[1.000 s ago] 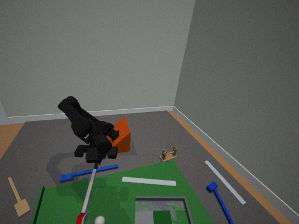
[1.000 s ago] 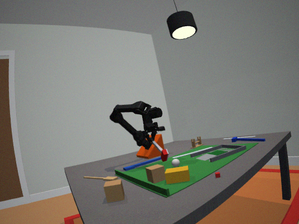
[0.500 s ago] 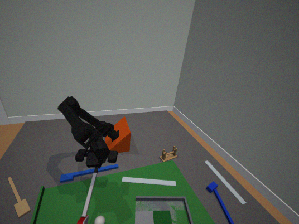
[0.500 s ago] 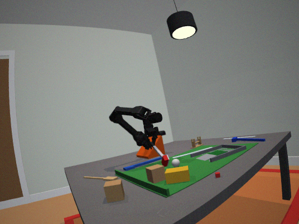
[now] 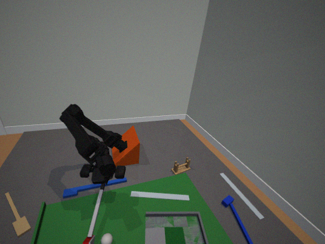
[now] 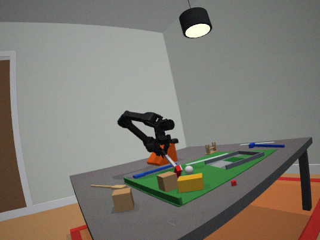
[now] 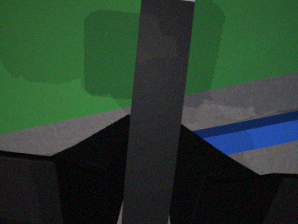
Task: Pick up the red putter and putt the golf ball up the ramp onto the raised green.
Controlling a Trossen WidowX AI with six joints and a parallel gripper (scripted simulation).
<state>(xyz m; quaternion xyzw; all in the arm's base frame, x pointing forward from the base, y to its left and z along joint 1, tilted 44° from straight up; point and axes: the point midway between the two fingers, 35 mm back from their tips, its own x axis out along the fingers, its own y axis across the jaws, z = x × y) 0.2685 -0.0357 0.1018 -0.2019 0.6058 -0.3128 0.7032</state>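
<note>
Now: gripper tip 12 cm short of the red putter, 2 cm to the left of it and 1 cm above it. The rest, counted from my gripper tip: white golf ball (22 cm ahead, 2 cm to the left, 5 cm below); then wooden stand (11 cm behind, 44 cm to the left, 4 cm below); then green mat (21 cm ahead, 13 cm to the left, 8 cm below).
</note>
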